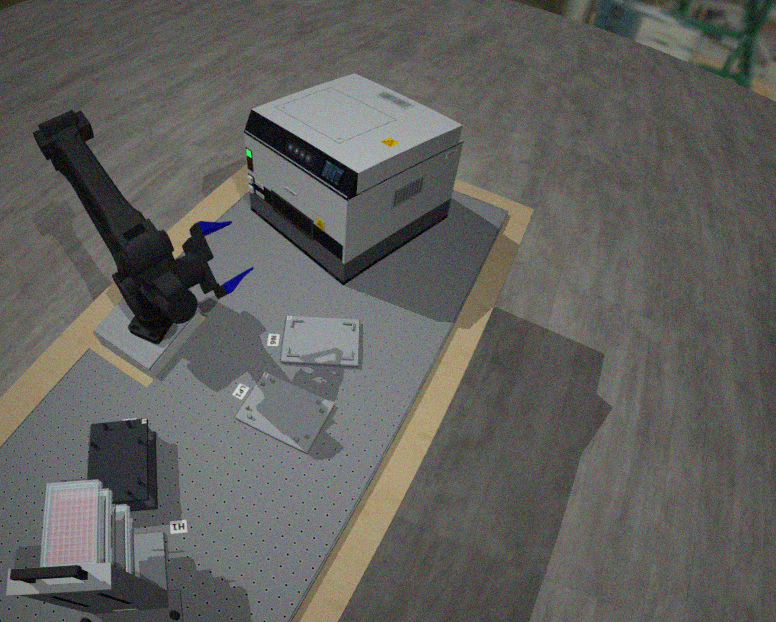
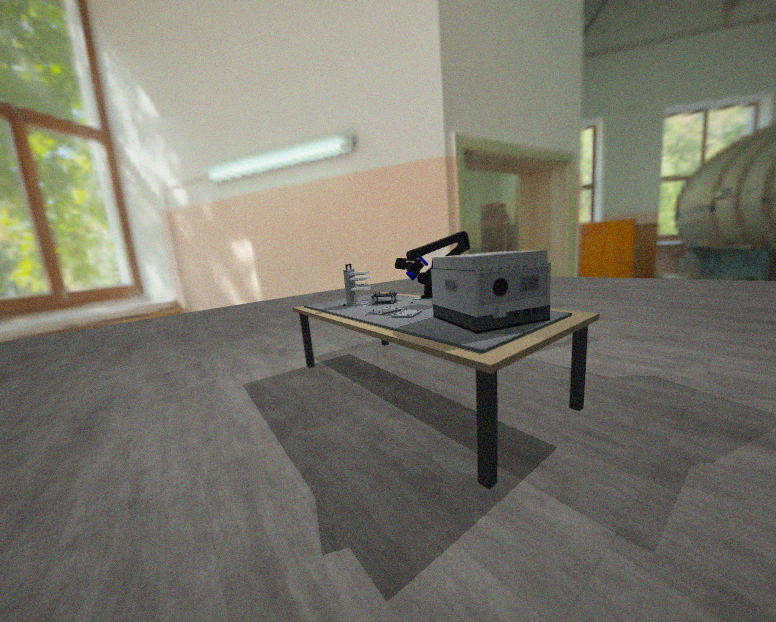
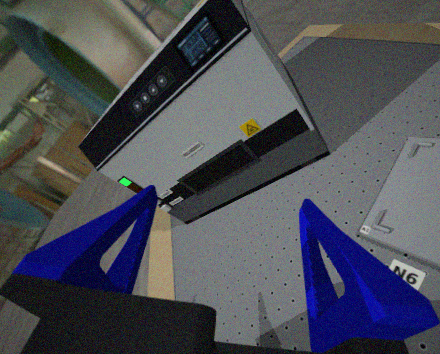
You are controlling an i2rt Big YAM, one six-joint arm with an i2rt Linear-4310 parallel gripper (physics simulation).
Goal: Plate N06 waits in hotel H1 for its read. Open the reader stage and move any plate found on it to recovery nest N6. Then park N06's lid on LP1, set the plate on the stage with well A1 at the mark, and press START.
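Pixels of known places: gripper, fingertip midpoint: (image 1: 241, 245) (image 2: 421, 270) (image 3: 227, 198); arm's base, origin of the base link: (image 1: 156, 317) (image 2: 431, 296).
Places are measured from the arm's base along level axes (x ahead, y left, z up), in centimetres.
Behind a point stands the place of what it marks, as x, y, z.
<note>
The white reader (image 1: 297, 123) @(16.3, 44.1, 27.3) (image 2: 492, 285) @(46.2, 66.1, 15.2) (image 3: 200, 120) @(22.9, 33.7, 16.4) stands at the table's end. A dark panel (image 3: 220, 167) @(19.1, 35.7, 6.4) fills part of its low front slot; no stage sticks out. A green light (image 1: 248, 153) @(2.3, 44.1, 16.0) (image 3: 125, 181) @(2.7, 43.9, 16.2) glows on its front. My gripper (image 1: 241, 245) @(20.2, 9.6, 19.8) (image 2: 418, 268) @(20.2, 9.6, 19.8) (image 3: 227, 198) @(20.2, 9.6, 19.8) is open and empty, raised above the mat in front of the reader, apart from it. Nest N6 (image 1: 310, 334) @(33.7, 10.4, -2.6) (image 3: 410, 185) @(35.6, 13.0, -2.6) and LP1 (image 1: 275, 414) @(34.3, -10.1, -2.8) bear no plate or lid. Hotel H1 (image 1: 152, 557) @(24.6, -45.7, -3.0) (image 2: 350, 285) @(26.9, -51.4, 10.5) holds several plates; the top one (image 1: 71, 524) @(20.7, -47.7, 19.4) looks pink. I cannot tell which is N06.
A dark block with small pegs (image 1: 119, 460) @(12.2, -32.9, 2.2) stands between the hotel and the arm's base (image 1: 139, 340) @(-0.7, -6.7, -0.3). The reader's front has four round buttons (image 3: 150, 93) @(20.6, 36.2, 24.5) beside a screen (image 3: 199, 41) @(30.3, 31.3, 24.7), and small white labelled parts (image 3: 176, 200) @(6.0, 42.4, 4.8) low at its left.
</note>
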